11 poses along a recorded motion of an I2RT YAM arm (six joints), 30 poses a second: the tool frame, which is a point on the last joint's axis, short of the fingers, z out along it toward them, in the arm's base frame.
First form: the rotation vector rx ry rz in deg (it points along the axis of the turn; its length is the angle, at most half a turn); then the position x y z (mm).
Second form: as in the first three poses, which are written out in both.
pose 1, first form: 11.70, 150.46, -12.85, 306, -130, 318
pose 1, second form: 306, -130, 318, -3.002, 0.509, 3.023
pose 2, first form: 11.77, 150.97, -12.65, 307, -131, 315
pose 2, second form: 307, -131, 315, -3.005, 0.500, 3.021
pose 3, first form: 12.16, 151.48, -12.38, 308, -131, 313
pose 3, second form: 308, -131, 313, -3.010, 0.491, 3.014
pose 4, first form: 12.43, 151.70, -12.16, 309, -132, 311
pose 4, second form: 309, -132, 311, -3.014, 0.487, 3.010
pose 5, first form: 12.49, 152.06, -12.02, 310, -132, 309
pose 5, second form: 310, -132, 309, -3.017, 0.481, 3.008
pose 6, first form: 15.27, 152.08, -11.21, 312, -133, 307
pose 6, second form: 312, -133, 307, -3.037, 0.478, 2.967
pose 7, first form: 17.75, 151.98, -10.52, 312, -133, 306
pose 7, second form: 312, -133, 306, -3.055, 0.477, 2.930
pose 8, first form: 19.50, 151.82, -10.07, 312, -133, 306
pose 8, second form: 312, -133, 306, -3.067, 0.477, 2.904
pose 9, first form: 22.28, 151.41, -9.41, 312, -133, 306
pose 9, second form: 312, -133, 306, -3.086, 0.478, 2.863
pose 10, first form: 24.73, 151.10, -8.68, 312, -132, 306
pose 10, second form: 312, -132, 306, -3.104, 0.477, 2.826
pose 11, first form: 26.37, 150.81, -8.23, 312, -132, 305
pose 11, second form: 312, -132, 305, -3.116, 0.477, 2.802
